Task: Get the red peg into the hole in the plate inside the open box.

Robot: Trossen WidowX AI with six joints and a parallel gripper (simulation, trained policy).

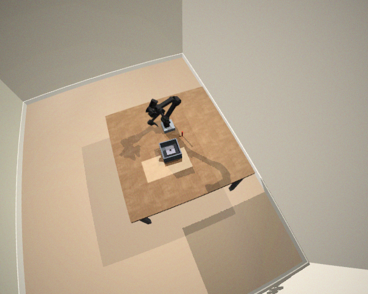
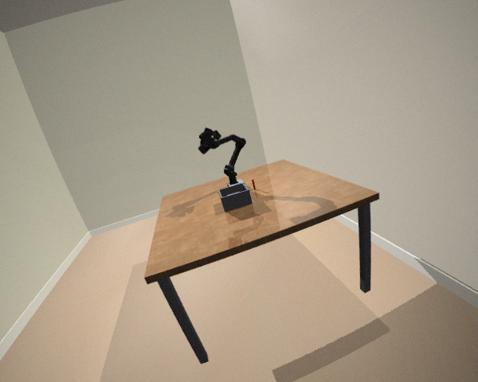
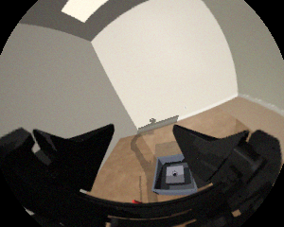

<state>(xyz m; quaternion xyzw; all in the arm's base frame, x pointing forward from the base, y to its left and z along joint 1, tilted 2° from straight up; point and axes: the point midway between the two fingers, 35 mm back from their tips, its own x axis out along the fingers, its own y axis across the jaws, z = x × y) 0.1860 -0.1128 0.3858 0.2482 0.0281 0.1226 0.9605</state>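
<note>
The red peg is 6 cm behind my gripper tip, 21 cm to the left of it and 39 cm below it. Round my gripper tip: grey box: 9 cm ahead, 2 cm to the left, 41 cm below.
</note>
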